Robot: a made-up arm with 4 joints.
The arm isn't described. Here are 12 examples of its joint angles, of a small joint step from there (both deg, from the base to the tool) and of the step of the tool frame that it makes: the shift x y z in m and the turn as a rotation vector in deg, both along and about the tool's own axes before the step.
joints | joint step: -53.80 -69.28 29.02 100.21 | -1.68 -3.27 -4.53 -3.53
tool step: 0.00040 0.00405 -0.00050 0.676 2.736 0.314
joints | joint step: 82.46 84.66 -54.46 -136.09 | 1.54 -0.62 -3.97 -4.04
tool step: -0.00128 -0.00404 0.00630 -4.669 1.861 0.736
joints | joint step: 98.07 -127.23 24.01 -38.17 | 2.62 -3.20 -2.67 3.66
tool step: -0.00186 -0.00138 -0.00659 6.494 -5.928 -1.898
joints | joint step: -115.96 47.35 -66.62 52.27 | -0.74 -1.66 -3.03 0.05
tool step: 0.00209 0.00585 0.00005 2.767 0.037 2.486
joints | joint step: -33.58 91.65 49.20 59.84 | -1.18 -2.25 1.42 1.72
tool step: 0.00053 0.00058 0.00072 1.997 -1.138 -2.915
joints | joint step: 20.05 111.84 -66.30 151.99 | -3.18 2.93 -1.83 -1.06
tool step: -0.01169 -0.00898 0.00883 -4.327 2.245 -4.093
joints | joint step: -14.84 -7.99 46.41 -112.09 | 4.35 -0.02 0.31 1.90
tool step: -0.01003 0.00903 -0.00037 1.349 0.266 -5.344
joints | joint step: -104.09 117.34 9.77 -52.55 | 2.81 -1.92 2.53 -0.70
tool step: -0.00653 -0.00457 -0.00520 1.966 3.978 -3.473
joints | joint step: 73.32 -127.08 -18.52 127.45 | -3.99 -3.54 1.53 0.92
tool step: 0.00958 -0.00015 -0.00414 2.134 -3.243 4.066
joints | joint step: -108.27 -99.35 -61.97 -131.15 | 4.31 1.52 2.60 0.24
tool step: -0.00666 -0.00031 0.00386 -0.094 -1.079 -1.661
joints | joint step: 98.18 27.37 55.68 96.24 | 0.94 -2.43 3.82 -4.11
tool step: 0.00889 -0.00322 0.00537 -3.303 -3.079 0.547
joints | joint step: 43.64 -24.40 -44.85 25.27 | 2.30 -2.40 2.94 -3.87
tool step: 0.00173 -0.00221 0.01048 -5.712 -1.184 2.444
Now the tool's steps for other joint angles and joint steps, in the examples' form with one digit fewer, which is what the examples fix.
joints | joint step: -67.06 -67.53 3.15 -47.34 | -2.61 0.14 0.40 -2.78
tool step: 0.0035 -0.0029 -0.0008 -1.26 4.04 1.45
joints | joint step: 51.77 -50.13 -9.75 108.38 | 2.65 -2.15 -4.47 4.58
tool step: -0.0122 0.0150 -0.0021 8.10 3.37 -2.69
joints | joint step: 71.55 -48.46 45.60 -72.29 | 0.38 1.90 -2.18 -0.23
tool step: 0.0038 0.0005 0.0059 -2.64 -1.57 1.21
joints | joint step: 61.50 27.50 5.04 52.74 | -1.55 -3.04 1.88 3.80
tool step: 0.0019 0.0029 0.0006 3.42 -3.40 -5.08
